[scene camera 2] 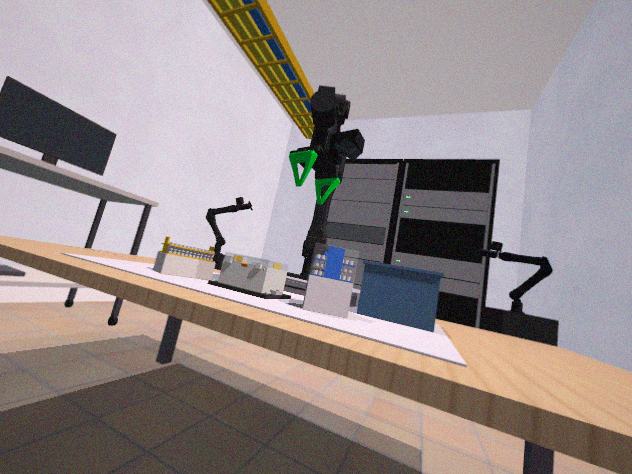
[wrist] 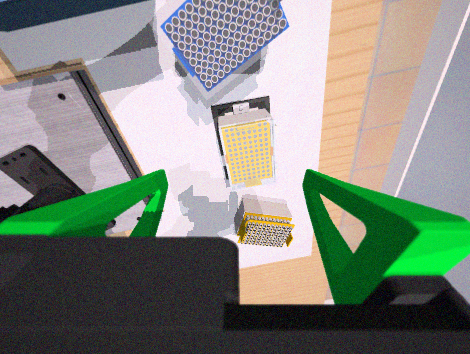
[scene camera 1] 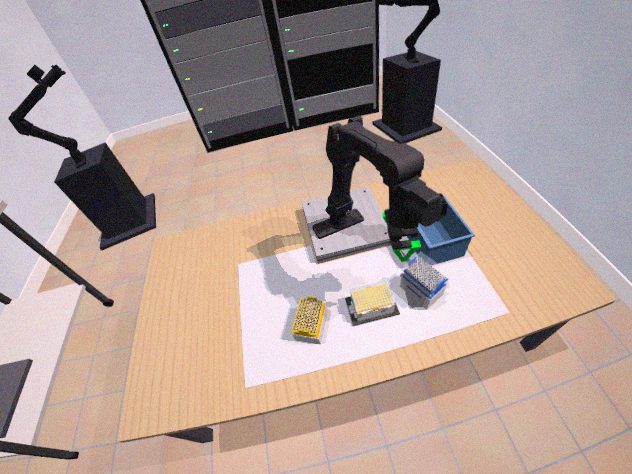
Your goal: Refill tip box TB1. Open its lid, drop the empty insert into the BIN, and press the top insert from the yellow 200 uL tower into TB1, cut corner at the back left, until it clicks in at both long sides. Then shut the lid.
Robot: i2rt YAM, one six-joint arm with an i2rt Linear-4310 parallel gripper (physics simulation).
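Tip box TB1 [scene camera 1: 372, 300] [scene camera 2: 250, 275] [wrist: 248, 152] sits in a dark holder at the middle of the mat. Its clear lid looks shut, with a yellow insert showing through. The yellow tower [scene camera 1: 308, 317] [scene camera 2: 183, 262] [wrist: 267, 234] stands left of it in the first scene view, with stacked yellow inserts on a pale base. The blue BIN [scene camera 1: 449, 250] [scene camera 2: 400, 295] stands at the right, beside the robot base. My gripper [scene camera 1: 397, 242] [scene camera 2: 309, 193] [wrist: 235, 177] is open and empty, fingers pointing down, high above the work area. The inserts' cut corners are too small to tell.
A blue tower [scene camera 1: 424, 278] [scene camera 2: 329, 295] [wrist: 225, 37] stands between TB1 and the BIN. The robot base plate [scene camera 1: 352, 248] [wrist: 30, 105] lies behind the white mat [scene camera 1: 275, 364]. Other arms on pedestals and server racks stand beyond the table.
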